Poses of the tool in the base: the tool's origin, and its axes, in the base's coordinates. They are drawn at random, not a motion.
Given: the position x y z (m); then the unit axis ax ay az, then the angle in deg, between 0 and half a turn.
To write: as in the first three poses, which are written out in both.
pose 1, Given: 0.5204, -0.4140, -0.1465, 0.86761, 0.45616, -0.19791, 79.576
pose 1, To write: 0.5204, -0.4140, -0.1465, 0.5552, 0.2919, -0.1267, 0.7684
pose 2, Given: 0.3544, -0.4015, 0.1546, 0.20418, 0.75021, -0.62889, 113.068
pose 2, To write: 0.3544, -0.4015, 0.1546, 0.1703, 0.6258, -0.5246, 0.5514
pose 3, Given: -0.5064, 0.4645, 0.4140, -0.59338, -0.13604, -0.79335, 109.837
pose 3, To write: -0.5064, 0.4645, 0.4140, -0.4856, -0.1113, -0.6492, 0.5747
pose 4, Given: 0.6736, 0.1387, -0.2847, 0.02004, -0.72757, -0.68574, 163.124
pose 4, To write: 0.6736, 0.1387, -0.2847, 0.0198, -0.7197, -0.6783, 0.1467
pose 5, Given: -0.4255, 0.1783, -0.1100, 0.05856, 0.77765, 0.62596, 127.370
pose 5, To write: -0.4255, 0.1783, -0.1100, 0.0525, 0.6971, 0.5611, 0.4433
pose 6, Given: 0.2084, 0.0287, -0.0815, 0.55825, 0.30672, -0.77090, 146.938
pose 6, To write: 0.2084, 0.0287, -0.0815, 0.5352, 0.2940, -0.7390, 0.2845
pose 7, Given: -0.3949, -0.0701, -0.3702, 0.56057, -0.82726, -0.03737, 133.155
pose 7, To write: -0.3949, -0.0701, -0.3702, 0.5144, -0.7591, -0.0343, 0.3975
